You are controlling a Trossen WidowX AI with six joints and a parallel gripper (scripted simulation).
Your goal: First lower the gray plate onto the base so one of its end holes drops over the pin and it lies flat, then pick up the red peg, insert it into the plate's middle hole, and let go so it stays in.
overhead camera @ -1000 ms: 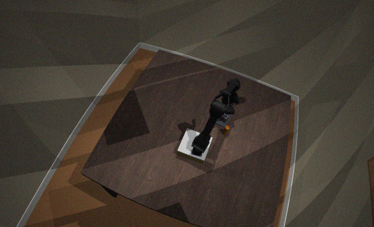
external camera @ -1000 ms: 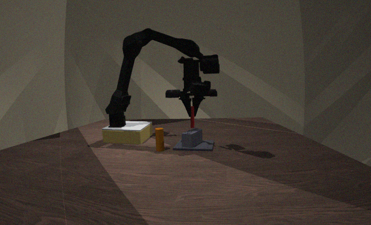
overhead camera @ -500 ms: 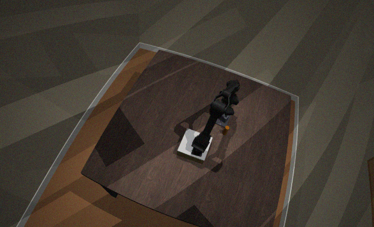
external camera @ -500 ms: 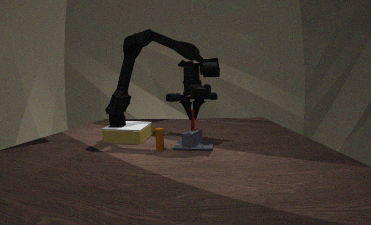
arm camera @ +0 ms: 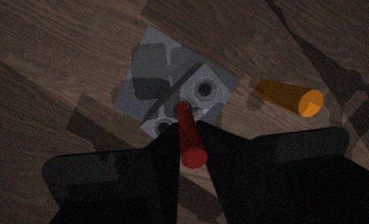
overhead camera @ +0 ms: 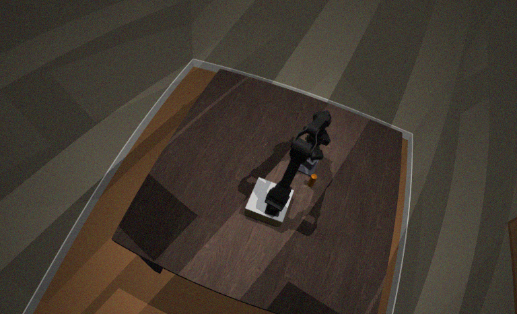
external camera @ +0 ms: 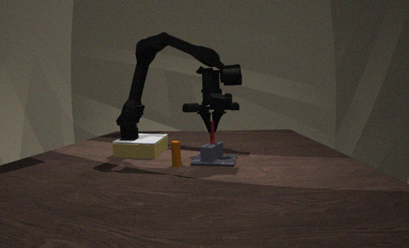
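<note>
The red peg is right at my gripper tip. Also, from my gripper tip: gray plate (5 cm below); orange cylinder (12 cm behind, 5 cm to the right, 6 cm below); dark base (1 cm ahead, 1 cm to the left, 9 cm below).
</note>
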